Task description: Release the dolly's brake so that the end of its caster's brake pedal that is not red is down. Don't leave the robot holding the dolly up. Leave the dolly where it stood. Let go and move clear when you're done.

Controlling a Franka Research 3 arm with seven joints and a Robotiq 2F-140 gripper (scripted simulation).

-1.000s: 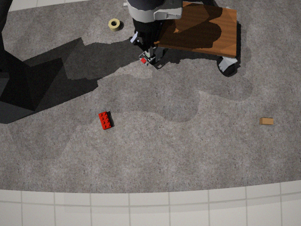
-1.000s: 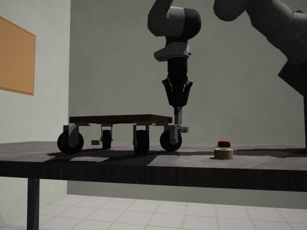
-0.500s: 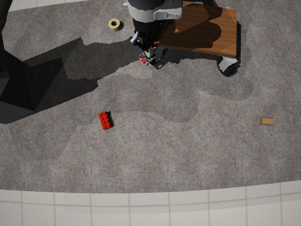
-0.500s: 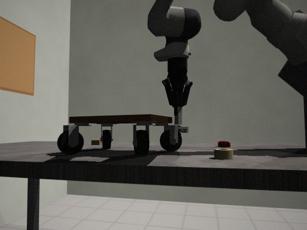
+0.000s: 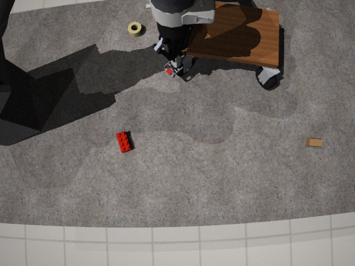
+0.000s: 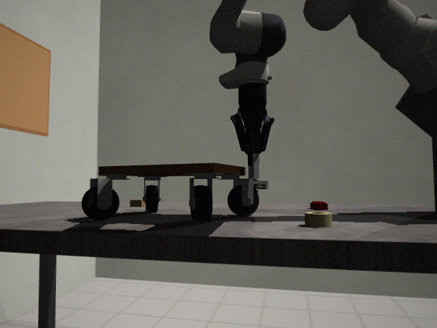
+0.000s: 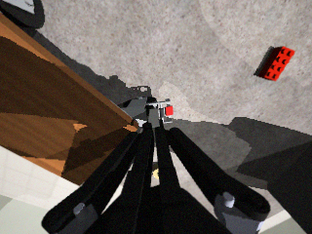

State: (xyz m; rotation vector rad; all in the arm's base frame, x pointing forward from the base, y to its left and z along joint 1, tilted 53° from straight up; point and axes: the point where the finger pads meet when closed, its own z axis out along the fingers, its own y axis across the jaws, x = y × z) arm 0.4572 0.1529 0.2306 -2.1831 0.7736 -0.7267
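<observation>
Now: the brake pedal 10 mm to the right of my hand and 50 mm below it. The rest, counted from my hand: red toy brick (70 mm behind, 280 mm to the right, 110 mm below); then tape roll (220 mm behind, 110 mm to the left, 120 mm below); then tan block (530 mm ahead, 30 mm to the right, 120 mm below).
</observation>
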